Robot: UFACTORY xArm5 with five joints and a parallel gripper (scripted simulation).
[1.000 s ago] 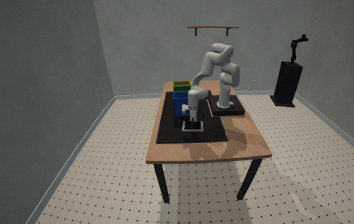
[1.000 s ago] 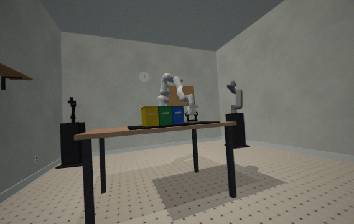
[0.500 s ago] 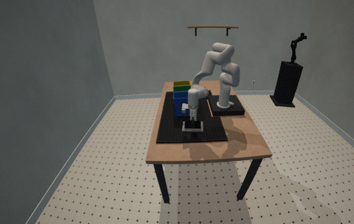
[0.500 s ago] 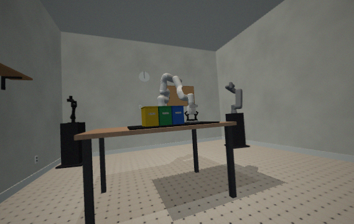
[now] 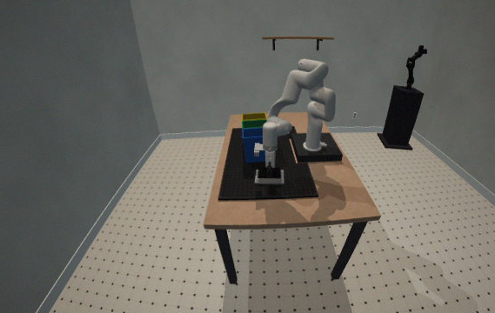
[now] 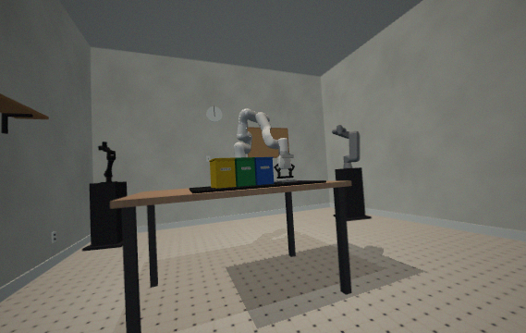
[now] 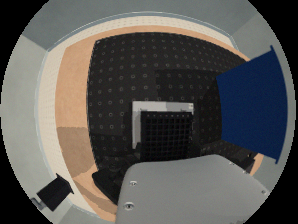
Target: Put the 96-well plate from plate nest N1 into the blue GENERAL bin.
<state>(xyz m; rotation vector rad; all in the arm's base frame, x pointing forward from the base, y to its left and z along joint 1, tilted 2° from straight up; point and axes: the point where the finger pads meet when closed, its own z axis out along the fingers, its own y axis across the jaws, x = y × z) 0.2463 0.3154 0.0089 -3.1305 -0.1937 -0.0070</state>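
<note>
Now: hand 40 mm above the grey plate nest. From my hand the other things lie so: blue general bin: 110 mm ahead, 210 mm to the right, 40 mm above; then 96-well plate: 10 mm below; then green bin: 140 mm ahead, 340 mm to the right, 40 mm above.
</note>
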